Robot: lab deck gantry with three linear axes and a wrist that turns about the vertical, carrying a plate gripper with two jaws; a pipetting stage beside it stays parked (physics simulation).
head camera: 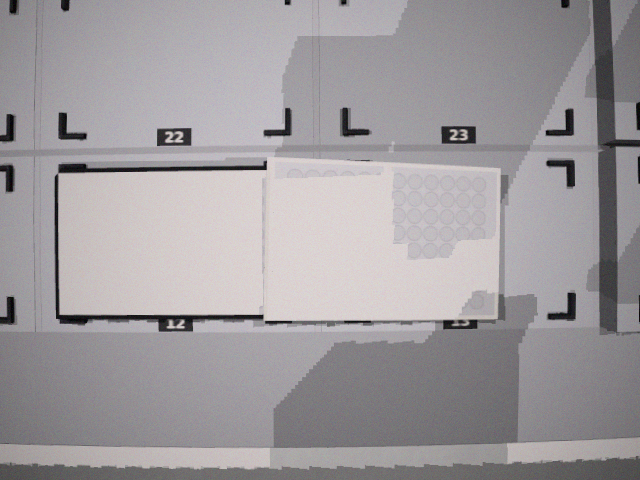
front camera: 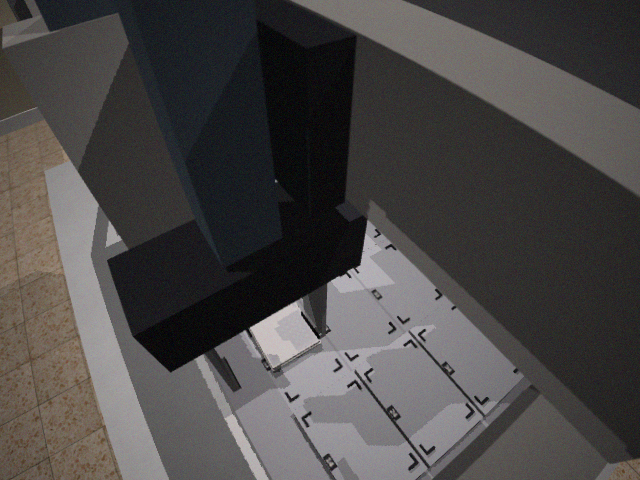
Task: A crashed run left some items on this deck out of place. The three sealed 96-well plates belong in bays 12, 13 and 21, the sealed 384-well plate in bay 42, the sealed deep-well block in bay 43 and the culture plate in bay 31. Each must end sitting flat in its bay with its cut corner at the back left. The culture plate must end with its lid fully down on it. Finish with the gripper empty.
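Places are measured from the robot's base along level axes (x ahead, y left, z up), in metres.
Pixels of known places: gripper, between the fingertips: (front camera: 272,349).
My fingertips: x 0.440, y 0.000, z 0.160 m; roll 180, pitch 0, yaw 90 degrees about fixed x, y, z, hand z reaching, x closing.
Ahead of a thing's pixels: the offset from my fingertips to its middle. "spot": to the spot under its first point.
A white sealed 96-well plate @(0.145 m down, 0.094 m back, 0.043 m left) (head camera: 330,248) (front camera: 289,351) lies across bays 12 and 13. Its left end overlaps the right end of another flat white plate @(0.152 m down, 0.212 m back, 0.043 m left) (head camera: 155,242) and looks higher than its right end. That other plate is in bay 12, and no wells show on it. My gripper (front camera: 279,360) is open in the front view, with one jaw beside the back edge of the overlapping plate and the other spaced out beyond its front edge. Jaw height is hard to tell. The gripper does not show in the head view. Cut corners cannot be made out.
Black corner guides @(spot: 0.158 m down, 0.016 m ahead, 0.006 m left) (head camera: 570,304) mark the right side of bay 13. The labels of bay 22 @(spot: 0.160 m down, 0.212 m back, 0.105 m left) (head camera: 174,136) and bay 23 @(spot: 0.159 m down, 0.048 m back, 0.105 m left) (head camera: 458,134) lie behind the plates. A tall dark wall (front camera: 465,206) runs along the back of the deck. The gripper body covers much of the deck's far side.
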